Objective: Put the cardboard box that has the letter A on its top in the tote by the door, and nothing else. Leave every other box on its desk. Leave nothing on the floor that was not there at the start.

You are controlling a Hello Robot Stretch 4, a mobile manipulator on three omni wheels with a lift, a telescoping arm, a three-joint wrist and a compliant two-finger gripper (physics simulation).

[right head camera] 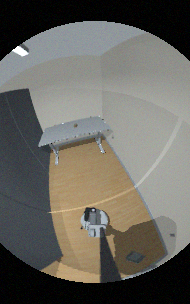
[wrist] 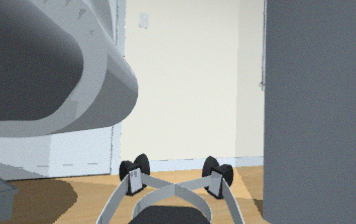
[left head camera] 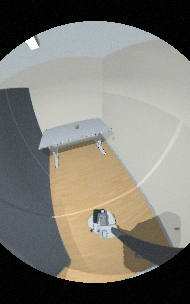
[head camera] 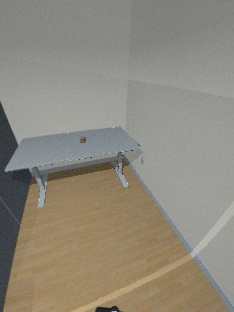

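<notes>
A small brown box (head camera: 83, 140) (left head camera: 77, 127) (right head camera: 75, 125) sits on the far desk (head camera: 50, 148) (left head camera: 60, 132) (right head camera: 59, 134). It is too small to tell whether a letter is on its top. My gripper (wrist: 176, 168) is open in the wrist view, with bare floor and wall showing between its fingertips, far from that desk. A dark grey rectangular thing (right head camera: 135, 257) lies on the floor at the lower right of the right head view; I cannot tell if it is the tote. A grey corner of something (wrist: 6, 201) shows at the lower left of the wrist view.
A dark partition (head camera: 11, 170) (left head camera: 22, 150) (right head camera: 22, 150) (wrist: 310, 110) runs along one side. A pale wall (head camera: 185, 165) runs along the other, with wooden floor (head camera: 100, 240) between. A large grey rounded body (wrist: 117, 95) fills the upper left of the wrist view, before a white door (wrist: 75, 155).
</notes>
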